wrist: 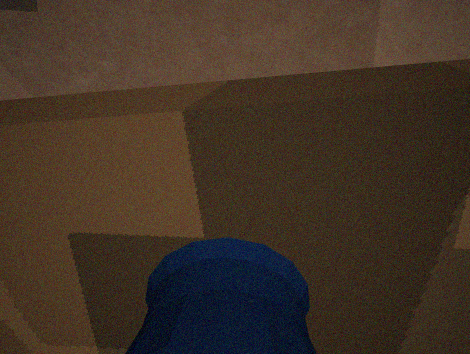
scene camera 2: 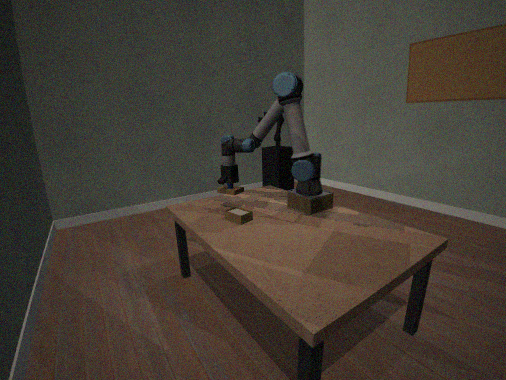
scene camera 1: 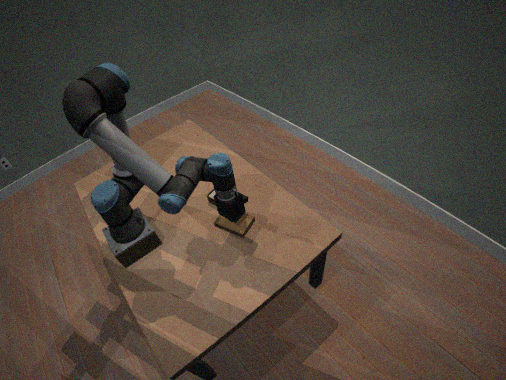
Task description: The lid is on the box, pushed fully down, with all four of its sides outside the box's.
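Pixels of known places: hand at its tool point: [wrist: 229,263] [scene camera 2: 230,190]; arm's base at its link origin: [scene camera 2: 308,191] [scene camera 1: 128,229].
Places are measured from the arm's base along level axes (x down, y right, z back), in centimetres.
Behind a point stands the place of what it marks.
Observation:
The lid [scene camera 1: 240,228] @(x -2.5, y 38.9, z -29.6 cm) [scene camera 2: 223,190] @(x -1.7, y 34.5, z -35.8 cm) [wrist: 325,165] @(x -2.5, y 34.7, z -34.8 cm) is a flat brown-yellow rectangle hanging roughly level under my gripper [scene camera 1: 232,218] @(x -1.3, y 33.5, z -31.3 cm) [scene camera 2: 230,187] [wrist: 227,250]. My gripper is a blue suction cup, pressed on the lid's top and holding it; the cup's contact face is hidden. The lid looks raised above the table and apart from the box. The box [scene camera 1: 211,196] @(x 5.7, y 10.6, z -37.4 cm) [scene camera 2: 239,217] @(x 6.0, y 9.1, z -44.6 cm) stands on the table, with a pale area inside its rim in the second scene view. In the first scene view the box is partly hidden behind the wrist. The lid's underside does not show.
The wooden table [scene camera 1: 295,220] @(x 9.6, y 47.5, z -52.2 cm) [scene camera 2: 310,270] @(x 9.6, y -41.0, z -53.9 cm) carries the robot's base block [scene camera 1: 134,252] @(x 4.1, y 8.7, z 4.4 cm) [scene camera 2: 310,202] @(x 2.5, y -8.3, z -9.7 cm). A dark cabinet [scene camera 2: 277,167] stands behind the table. An orange board [scene camera 2: 455,67] hangs on the wall. Shadows of the arm cross the table top.

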